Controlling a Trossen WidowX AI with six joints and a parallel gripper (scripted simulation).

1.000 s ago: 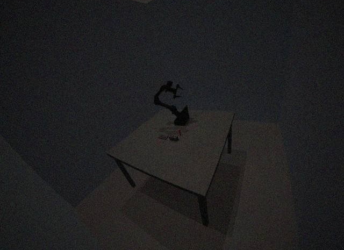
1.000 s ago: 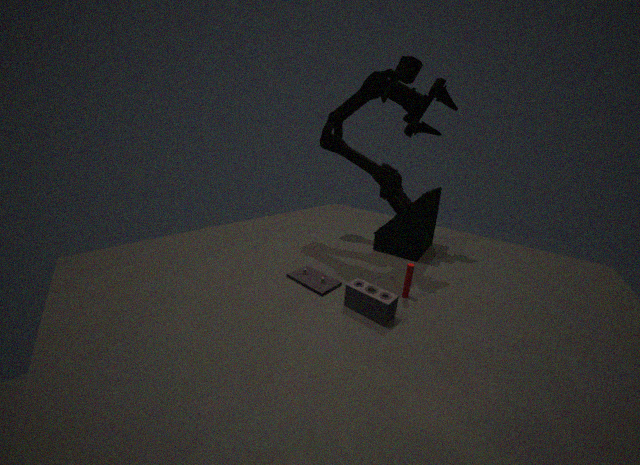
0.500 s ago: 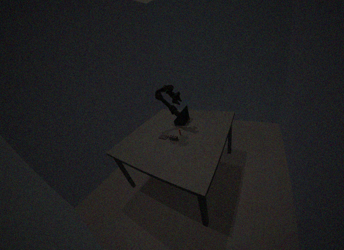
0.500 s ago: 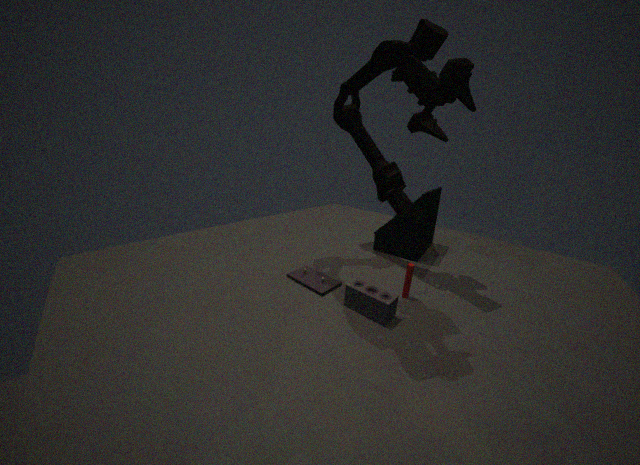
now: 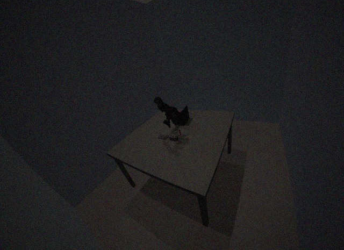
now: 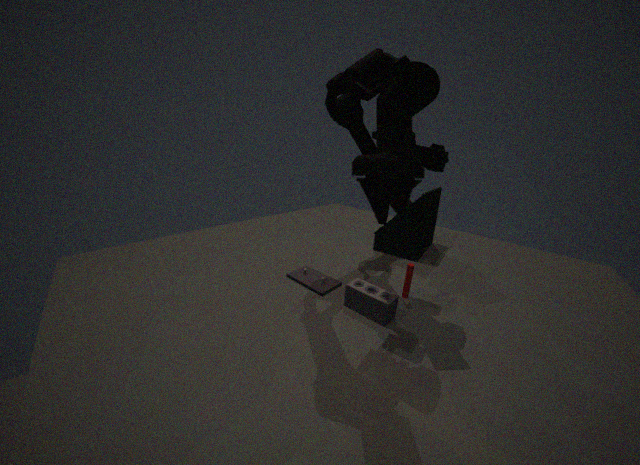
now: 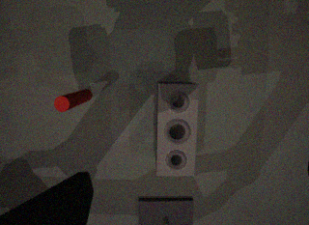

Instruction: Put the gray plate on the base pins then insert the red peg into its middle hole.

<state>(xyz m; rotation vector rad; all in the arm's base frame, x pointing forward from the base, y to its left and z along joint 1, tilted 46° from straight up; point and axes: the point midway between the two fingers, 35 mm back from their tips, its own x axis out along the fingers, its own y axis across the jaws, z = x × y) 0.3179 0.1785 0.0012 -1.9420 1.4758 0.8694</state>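
Now: the gray plate 10 mm ahead of my gripper tip, 20 mm to the right of it and 150 mm below it. Round my gripper tip: red peg 100 mm behind, 10 mm to the left, 150 mm below; then base 10 mm ahead, 180 mm to the right, 180 mm below.
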